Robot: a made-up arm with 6 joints.
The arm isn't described. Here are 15 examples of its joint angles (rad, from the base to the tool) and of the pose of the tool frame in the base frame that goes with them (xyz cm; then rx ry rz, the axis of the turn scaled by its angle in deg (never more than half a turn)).
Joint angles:
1: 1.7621 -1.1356 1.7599 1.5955 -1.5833 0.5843
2: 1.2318 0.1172 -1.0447 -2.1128 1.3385 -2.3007
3: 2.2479 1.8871 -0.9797 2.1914 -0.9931 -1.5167
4: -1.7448 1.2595 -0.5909 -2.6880 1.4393 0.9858
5: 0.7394 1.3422 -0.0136 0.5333 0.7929 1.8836
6: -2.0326 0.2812 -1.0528 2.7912 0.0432 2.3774
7: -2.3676 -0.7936 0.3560 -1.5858 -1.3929 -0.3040
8: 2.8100 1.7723 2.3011 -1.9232 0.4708 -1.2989
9: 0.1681 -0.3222 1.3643 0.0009 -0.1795 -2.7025
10: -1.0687 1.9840 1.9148 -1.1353 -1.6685 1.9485
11: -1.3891 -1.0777 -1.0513 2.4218 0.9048 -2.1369
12: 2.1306 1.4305 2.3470 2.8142 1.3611 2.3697
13: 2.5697 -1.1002 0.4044 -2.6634 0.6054 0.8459
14: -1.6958 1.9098 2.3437 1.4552 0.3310 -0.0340
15: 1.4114 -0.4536 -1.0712 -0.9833 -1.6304 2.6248
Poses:
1: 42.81 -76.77 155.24 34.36 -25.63 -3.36
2: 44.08 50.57 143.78 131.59 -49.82 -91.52
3: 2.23 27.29 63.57 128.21 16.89 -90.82
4: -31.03 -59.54 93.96 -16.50 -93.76 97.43
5: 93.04 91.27 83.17 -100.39 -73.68 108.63
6: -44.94 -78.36 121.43 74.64 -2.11 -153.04
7: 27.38 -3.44 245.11 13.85 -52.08 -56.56
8: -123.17 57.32 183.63 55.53 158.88 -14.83
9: -23.72 -11.72 271.67 144.84 -26.05 72.05
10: 71.53 -97.04 125.72 -18.66 -16.04 43.51
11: 16.67 -42.79 181.02 -11.27 6.19 -36.81
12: -69.46 94.27 196.29 23.09 42.41 109.05
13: 36.19 -12.34 247.41 117.92 103.09 68.88
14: -15.79 -138.67 172.97 -114.36 28.21 -45.86
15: -11.99 43.94 172.71 -16.81 33.53 -151.84
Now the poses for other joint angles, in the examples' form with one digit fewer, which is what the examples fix.
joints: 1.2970 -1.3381 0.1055 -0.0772 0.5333 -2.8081
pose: -12.1 -62.7 238.0 -108.1 -45.9 -81.9
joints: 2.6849 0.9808 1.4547 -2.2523 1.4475 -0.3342
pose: -96.4 74.9 204.9 70.9 77.0 -12.2
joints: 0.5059 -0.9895 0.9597 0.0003 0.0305 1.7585
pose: -66.1 -41.2 240.3 -68.8 -107.6 -75.8
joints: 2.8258 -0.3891 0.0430 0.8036 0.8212 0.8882
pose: -59.2 5.7 258.0 89.7 -140.0 48.0
